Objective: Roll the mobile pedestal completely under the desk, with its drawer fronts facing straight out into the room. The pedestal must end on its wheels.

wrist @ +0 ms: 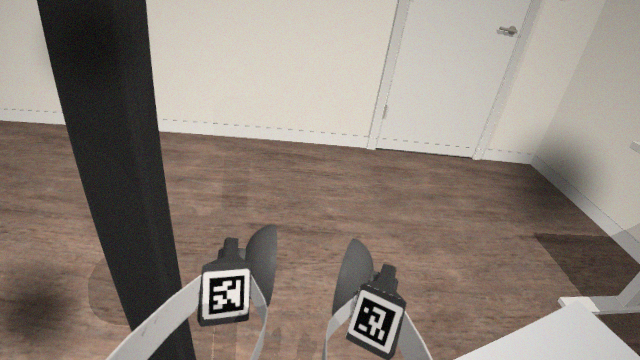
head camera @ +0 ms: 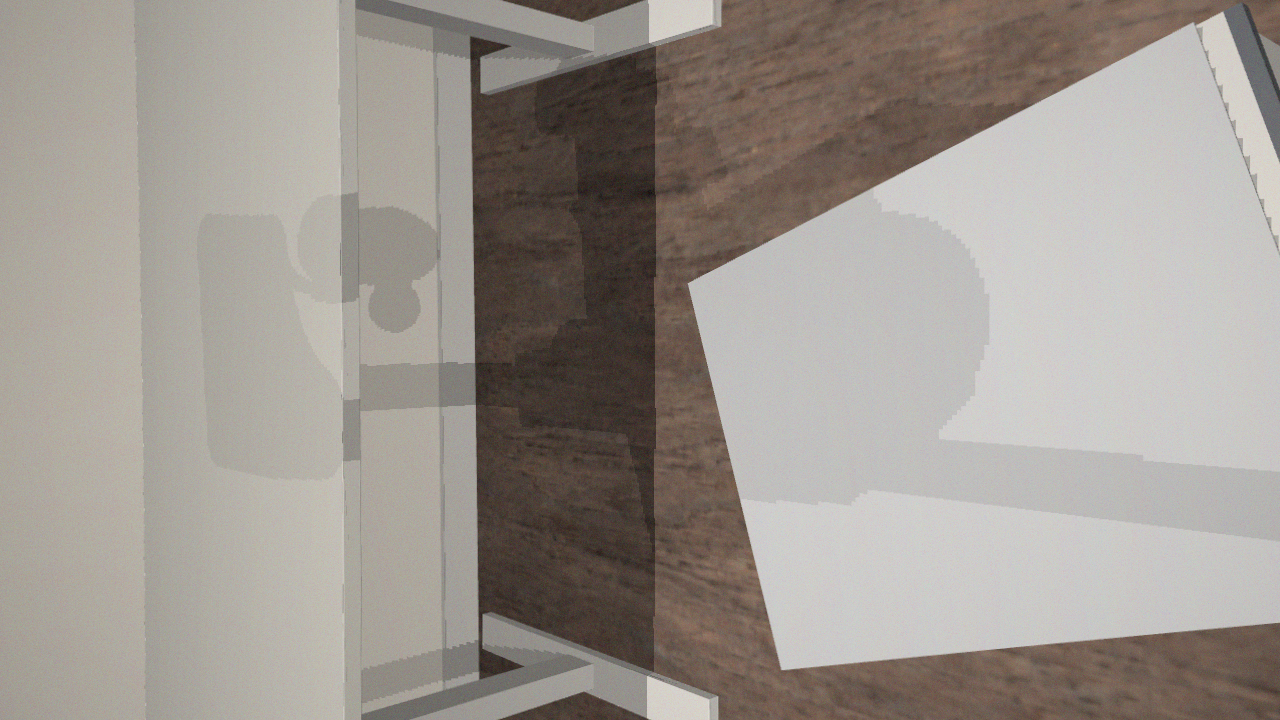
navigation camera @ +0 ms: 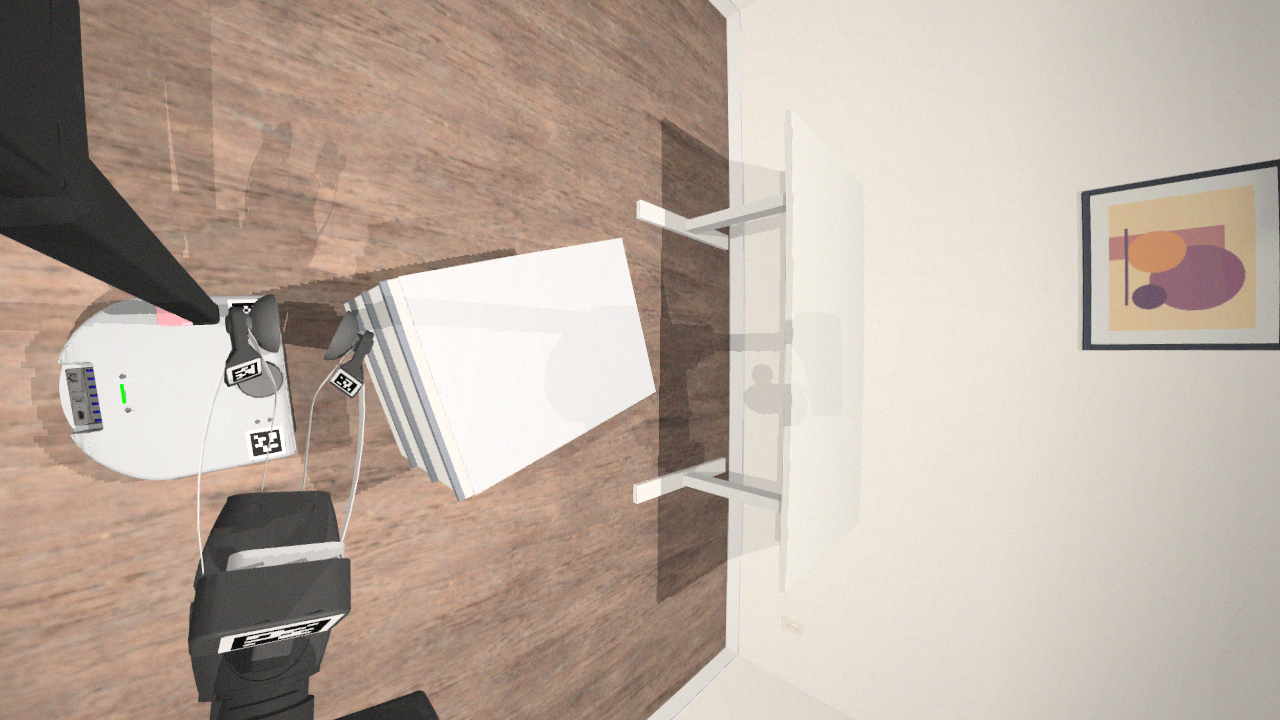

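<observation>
The pedestal [head camera: 1056,295] [navigation camera: 537,358] [wrist: 560,337] stands upright in front of the desk, outside its footprint, turned at an angle to it. Its striped drawer fronts [navigation camera: 407,394] face away from the wall, obliquely toward my base. A corner of its top points toward the desk. Its wheels are hidden. The white desk [head camera: 241,134] [navigation camera: 823,241] stands against the wall with floor showing between its two legs. My gripper [navigation camera: 304,329] [wrist: 309,259] is open with nothing between the fingers. One fingertip overlaps the drawer fronts' edge in the navigation view; I cannot tell if they touch.
The desk's legs have feet [head camera: 684,19] [head camera: 682,698] [navigation camera: 660,214] [navigation camera: 657,490] reaching out at both sides. My base [navigation camera: 170,394] is beside the drawer fronts. My black mast [wrist: 115,150] is left in the wrist view. A white door [wrist: 455,75] is in the wall beyond.
</observation>
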